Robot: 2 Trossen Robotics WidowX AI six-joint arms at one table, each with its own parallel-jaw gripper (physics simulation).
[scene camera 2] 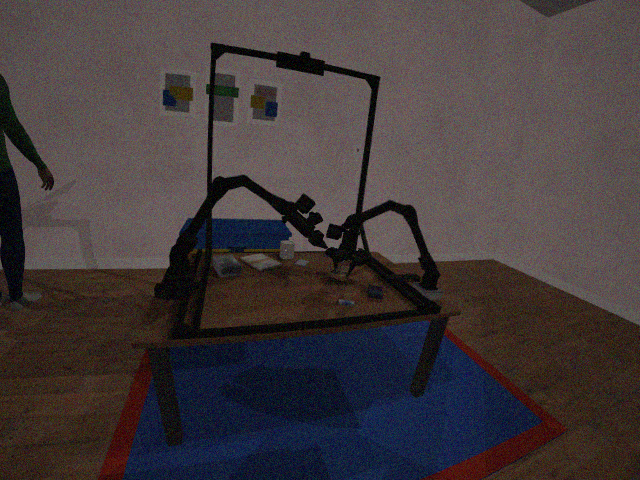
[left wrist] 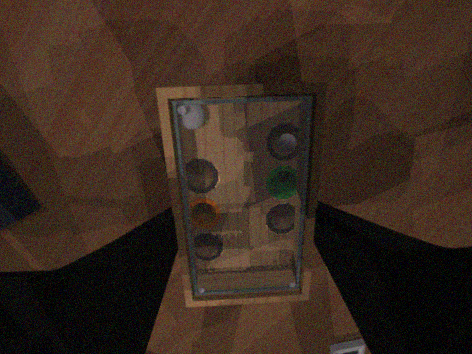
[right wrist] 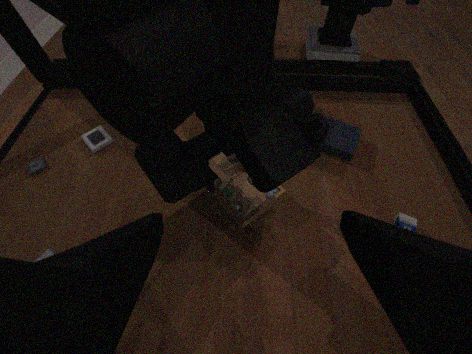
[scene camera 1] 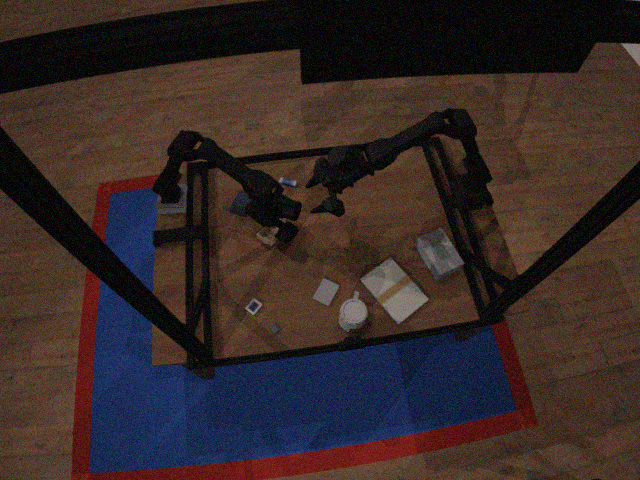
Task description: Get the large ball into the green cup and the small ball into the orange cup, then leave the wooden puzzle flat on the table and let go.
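Frame: origin at the left arm's base, x up, y ahead, z left, level; centimetres.
Seen in the pictures: left gripper, fingertip midpoint: [scene camera 2: 341, 272] [left wrist: 243, 209] [right wrist: 232, 176] [scene camera 1: 274, 233]; right gripper, fingertip midpoint: [scene camera 2: 323, 244] [right wrist: 252, 220] [scene camera 1: 308, 199]; left arm's base at its link origin: [scene camera 2: 428, 286] [right wrist: 334, 37] [scene camera 1: 171, 195]; right arm's base at its link origin: [scene camera 2: 179, 271] [scene camera 1: 472, 184].
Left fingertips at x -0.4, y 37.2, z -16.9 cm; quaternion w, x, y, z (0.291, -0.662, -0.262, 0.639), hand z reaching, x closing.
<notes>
Pixels of each thing's middle, then the offset from my left fingertips to it. "pt": a spot on its surface instead.
- wooden puzzle at the middle of its body: [left wrist: 244, 203] [right wrist: 235, 178] [scene camera 1: 275, 231] [scene camera 2: 341, 272] dz +0.5, dx +0.4, dy +0.4 cm
- large ball at the middle of its body: [left wrist: 191, 115] dz +5.2, dx -0.1, dy +1.8 cm
- small ball at the middle of its body: [left wrist: 286, 143] dz +1.0, dx -0.1, dy +4.1 cm
- green cup at a spot on its surface: [left wrist: 283, 182] pt dz +0.2, dx +1.2, dy +2.6 cm
- orange cup at a spot on its surface: [left wrist: 204, 213] pt dz +1.8, dx +1.2, dy -1.0 cm
- dark blue block at the middle of its body: [right wrist: 328, 135] [scene camera 1: 242, 203] [scene camera 2: 375, 291] dz +14.4, dx -2.8, dy -11.7 cm
- small blue-and-white item at the middle of its body: [right wrist: 403, 238] [scene camera 1: 287, 182] [scene camera 2: 346, 303] dz +22.7, dx -3.0, dy +4.5 cm
- white mug at the middle of its body: [scene camera 1: 353, 311] [scene camera 2: 286, 251] dz -28.2, dx +0.2, dy +23.6 cm
- banded book at the middle of its body: [scene camera 1: 394, 289] [scene camera 2: 260, 261] dz -20.6, dx -3.2, dy +37.8 cm
- clear box at the middle of its body: [scene camera 1: 438, 253] [scene camera 2: 226, 265] dz -9.5, dx -1.2, dy +54.1 cm
- pale card at the middle of its body: [scene camera 1: 326, 292] [scene camera 2: 301, 262] dz -20.1, dx -3.4, dy +16.0 cm
The wooden puzzle [scene camera 1: 265, 237] [scene camera 2: 338, 275] [left wrist: 240, 295] is between the fingers of my left gripper [scene camera 2: 342, 267] [left wrist: 243, 209], which is shut on it above the table. In the left wrist view, the large ball [left wrist: 193, 117] lies in the puzzle's upper left corner. The small ball [left wrist: 287, 141] is in the dark cup at upper right, just above the green cup [left wrist: 283, 182]. The orange cup [left wrist: 204, 213] is at the left and shows no ball. My right gripper [scene camera 1: 310, 198] [right wrist: 252, 220] is open and empty, apart from the puzzle. The left arm partly hides the puzzle in the right wrist view.
A dark blue block [scene camera 1: 240, 203] [scene camera 2: 375, 291] [right wrist: 341, 137] and a small blue-and-white item [scene camera 1: 287, 181] [scene camera 2: 345, 302] lie near the left arm. A white mug [scene camera 1: 353, 313] [scene camera 2: 286, 250], a banded book [scene camera 1: 382, 281], a clear box [scene camera 1: 439, 253] and a pale card [scene camera 1: 325, 291] are farther off.
</notes>
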